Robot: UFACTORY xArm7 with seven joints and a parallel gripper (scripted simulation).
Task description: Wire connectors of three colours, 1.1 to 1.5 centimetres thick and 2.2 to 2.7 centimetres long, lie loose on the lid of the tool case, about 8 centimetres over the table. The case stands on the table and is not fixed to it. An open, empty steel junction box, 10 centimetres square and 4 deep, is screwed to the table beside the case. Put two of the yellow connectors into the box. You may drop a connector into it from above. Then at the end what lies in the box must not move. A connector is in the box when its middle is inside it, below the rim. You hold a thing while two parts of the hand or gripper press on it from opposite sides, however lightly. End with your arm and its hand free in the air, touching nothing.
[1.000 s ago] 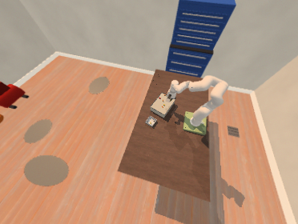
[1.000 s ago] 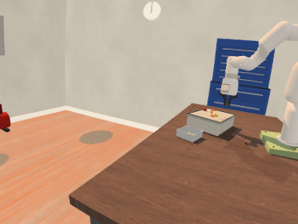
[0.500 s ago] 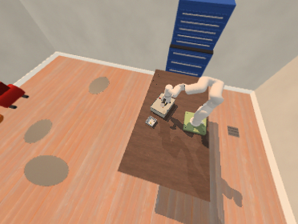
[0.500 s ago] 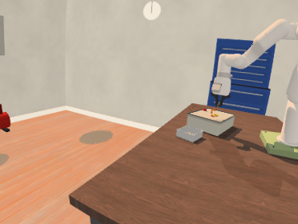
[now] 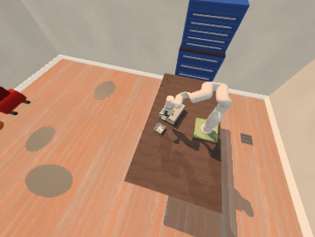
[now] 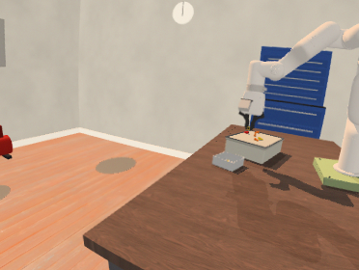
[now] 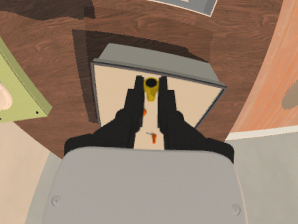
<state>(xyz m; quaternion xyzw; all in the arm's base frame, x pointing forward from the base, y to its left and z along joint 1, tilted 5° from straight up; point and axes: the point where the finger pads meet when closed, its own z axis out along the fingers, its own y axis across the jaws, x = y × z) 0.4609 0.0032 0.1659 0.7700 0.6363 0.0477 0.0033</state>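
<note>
Right now the junction box is 6 cm ahead of my hand, 10 cm to the left of it and 17 cm below it. Also, from my hand: tool case 4 cm behind, 17 cm to the right, 11 cm below; then red connector 2 cm ahead, 24 cm to the right, 8 cm below.
</note>
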